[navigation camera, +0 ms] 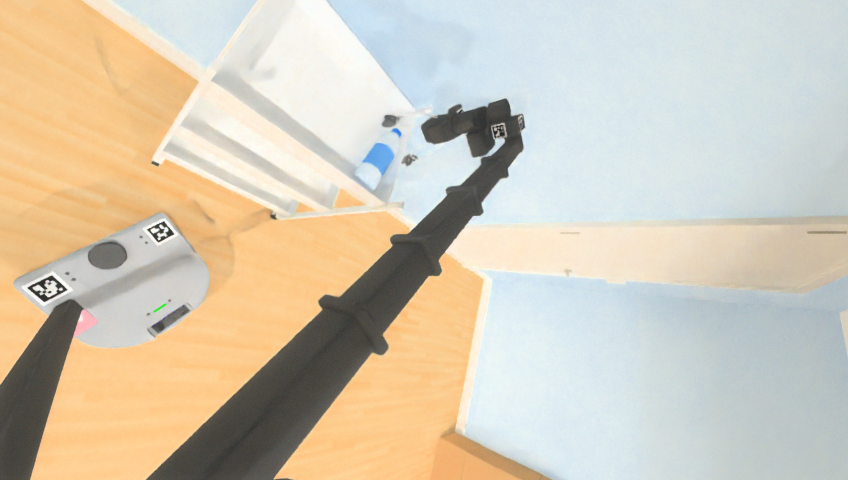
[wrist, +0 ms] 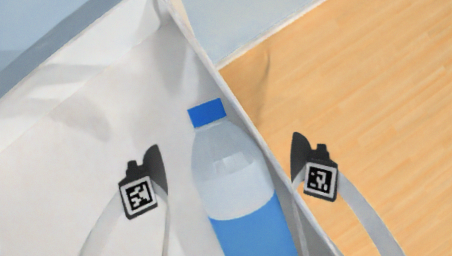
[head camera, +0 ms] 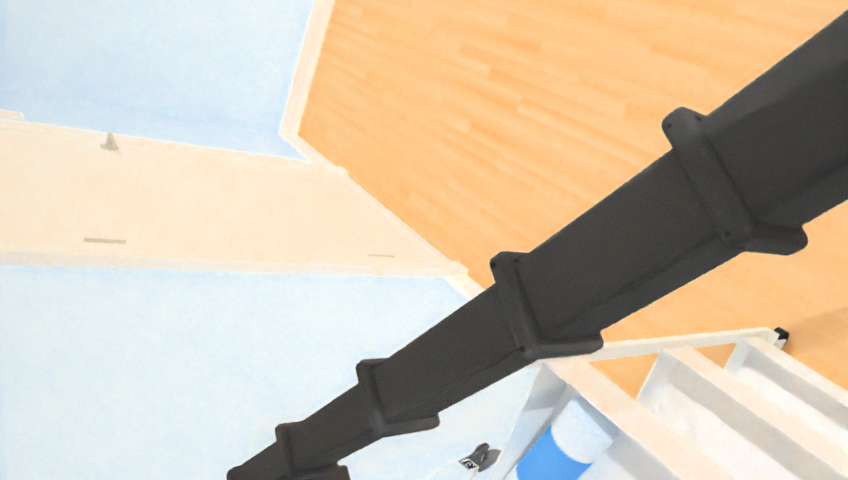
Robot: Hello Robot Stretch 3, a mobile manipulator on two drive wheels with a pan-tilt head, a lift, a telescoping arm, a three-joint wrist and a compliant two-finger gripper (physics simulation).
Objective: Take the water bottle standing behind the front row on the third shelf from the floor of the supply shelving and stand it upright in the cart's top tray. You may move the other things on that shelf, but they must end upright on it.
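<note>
The water bottle, clear with a blue cap and label, is in the top tray of the white cart. It looks tipped over along the short end wall, base near the front rim and cap toward the back. I cannot tell whether it lies flat or leans. My gripper is open and points steeply down over it. The fingers stand either side of the bottle, with gaps; one is over the tray, the other outside the end wall. The supply shelving does not show.
The cart's lower trays show below the top one. My extended arm crosses the views. A blue room wall stands close behind the cart. My base is on the wooden floor. A cream door-like panel is on the wall.
</note>
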